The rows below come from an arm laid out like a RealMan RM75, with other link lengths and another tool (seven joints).
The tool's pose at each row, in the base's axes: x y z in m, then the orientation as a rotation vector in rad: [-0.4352, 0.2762, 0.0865, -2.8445, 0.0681, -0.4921]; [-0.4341, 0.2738, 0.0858, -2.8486, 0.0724, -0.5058]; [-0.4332, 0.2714, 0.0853, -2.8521, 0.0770, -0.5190]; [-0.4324, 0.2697, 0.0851, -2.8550, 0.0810, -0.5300]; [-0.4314, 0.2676, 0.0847, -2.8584, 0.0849, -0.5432]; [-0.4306, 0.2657, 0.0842, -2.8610, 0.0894, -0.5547]
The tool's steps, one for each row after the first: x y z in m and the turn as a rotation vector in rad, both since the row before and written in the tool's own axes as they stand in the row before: [0.0010, 0.0025, 0.0004, -0.0065, 0.0092, 0.0006]; [0.0009, 0.0024, 0.0002, -0.0059, 0.0089, 0.0010]; [0.0008, 0.0017, 0.0001, -0.0050, 0.0074, 0.0009]; [0.0010, 0.0021, 0.0003, -0.0058, 0.0088, 0.0005]; [0.0008, 0.0020, 0.0003, -0.0049, 0.0078, 0.0012]
